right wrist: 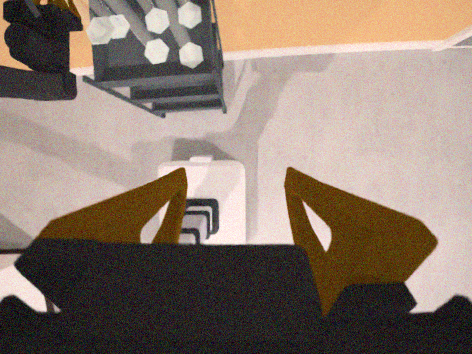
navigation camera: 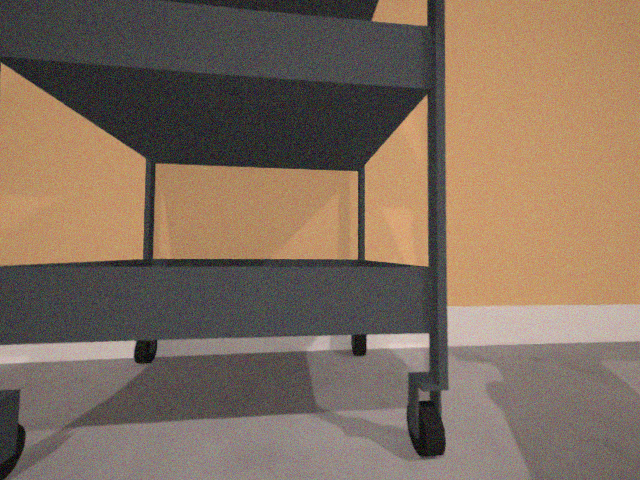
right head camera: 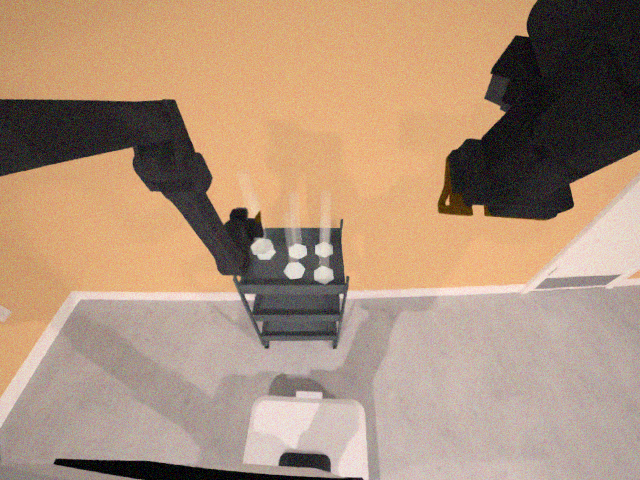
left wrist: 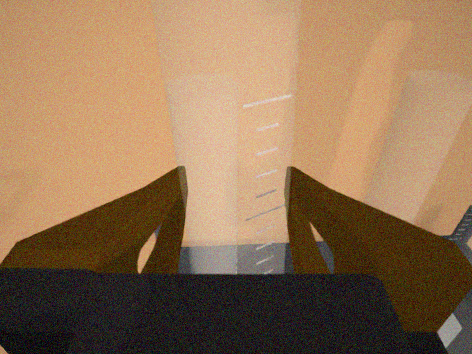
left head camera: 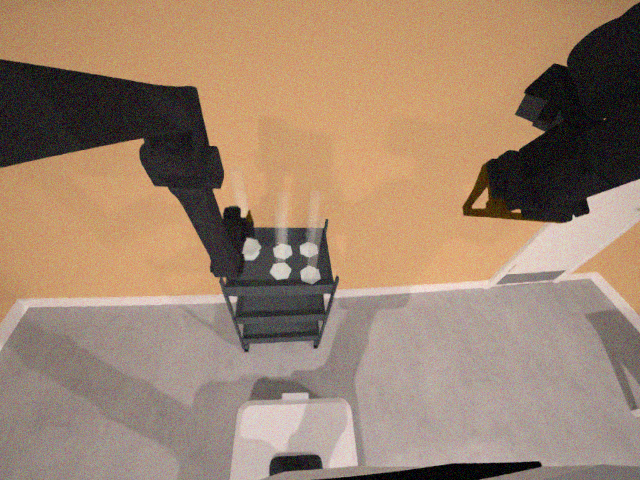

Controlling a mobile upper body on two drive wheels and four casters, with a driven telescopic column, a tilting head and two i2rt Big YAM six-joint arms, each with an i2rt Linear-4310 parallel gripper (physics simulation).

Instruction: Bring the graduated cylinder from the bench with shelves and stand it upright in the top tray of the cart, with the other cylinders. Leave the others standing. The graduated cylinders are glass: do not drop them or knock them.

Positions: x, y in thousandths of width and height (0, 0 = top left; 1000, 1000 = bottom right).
My right gripper shows in the right wrist view (499, 499), in the right head camera view (723, 436) and in the left head camera view (754, 443); in the navigation camera view it is out of frame, in the left wrist view it is out of frame.
